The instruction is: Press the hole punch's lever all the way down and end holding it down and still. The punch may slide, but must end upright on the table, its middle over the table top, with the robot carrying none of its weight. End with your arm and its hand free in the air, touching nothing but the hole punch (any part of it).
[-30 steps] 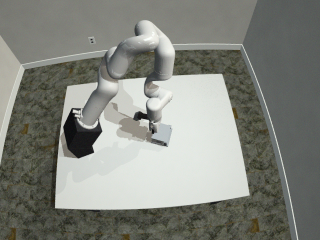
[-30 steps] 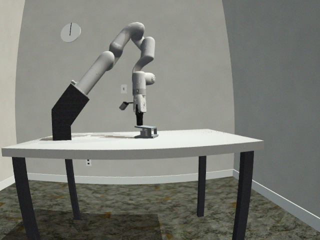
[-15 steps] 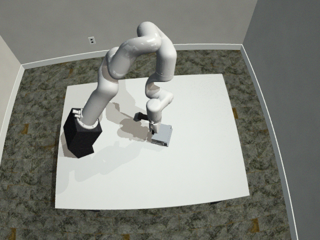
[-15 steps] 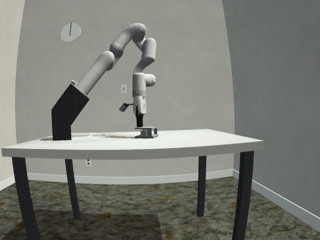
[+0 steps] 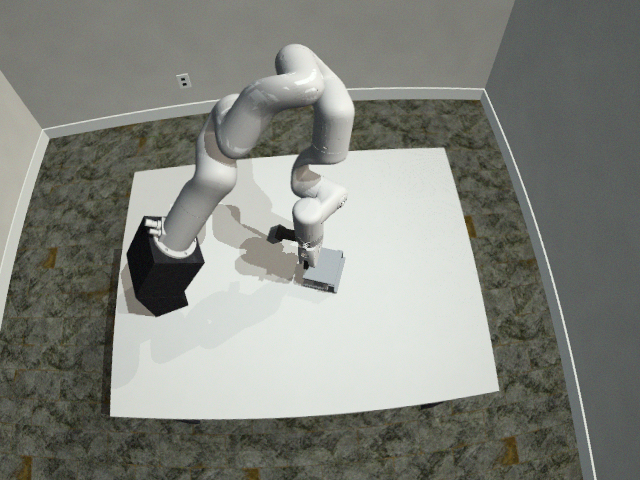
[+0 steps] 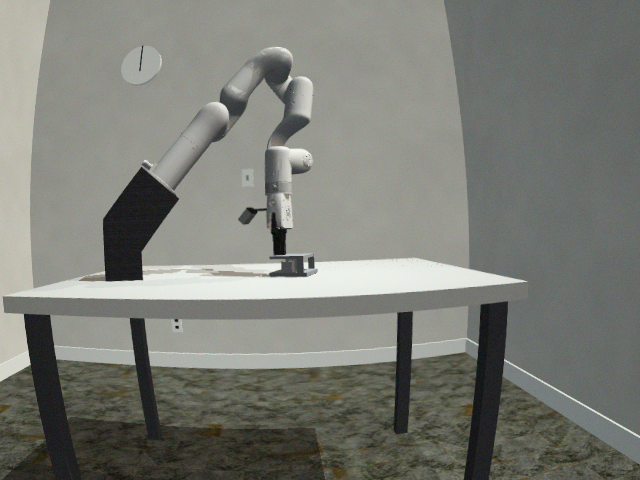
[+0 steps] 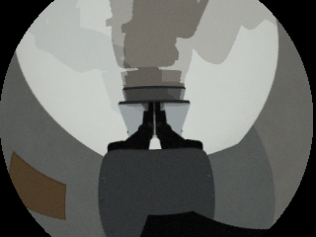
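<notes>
The hole punch lever is 30 mm ahead of my hand, 10 mm to the right of it and 30 mm below it. Round my hand: hole punch 40 mm ahead, 20 mm to the right, 50 mm below.
</notes>
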